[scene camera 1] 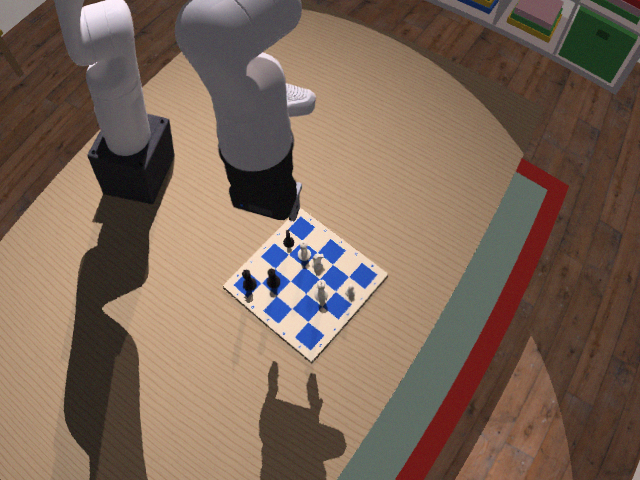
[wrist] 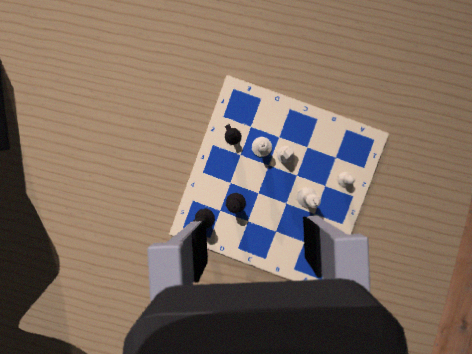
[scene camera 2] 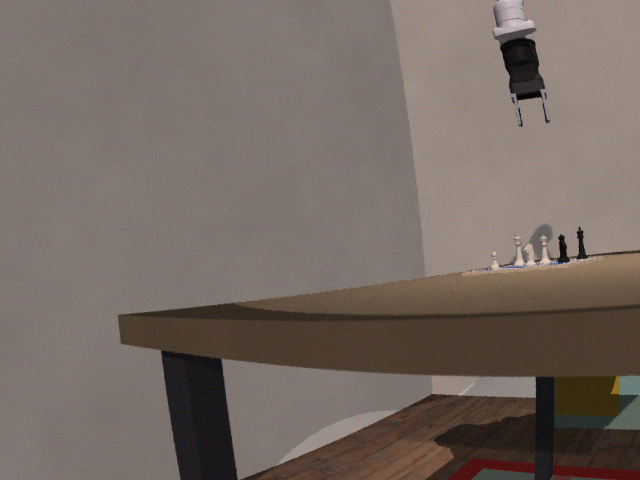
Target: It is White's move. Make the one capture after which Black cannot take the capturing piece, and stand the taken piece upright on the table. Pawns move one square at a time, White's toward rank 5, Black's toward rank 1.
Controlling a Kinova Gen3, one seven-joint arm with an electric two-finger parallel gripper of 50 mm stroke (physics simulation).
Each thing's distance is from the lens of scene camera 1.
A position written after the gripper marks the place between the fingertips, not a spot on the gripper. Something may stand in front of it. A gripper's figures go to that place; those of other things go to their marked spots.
gripper (scene camera 1: 274, 208): 70 cm
chessboard (scene camera 1: 291, 310): 93 cm
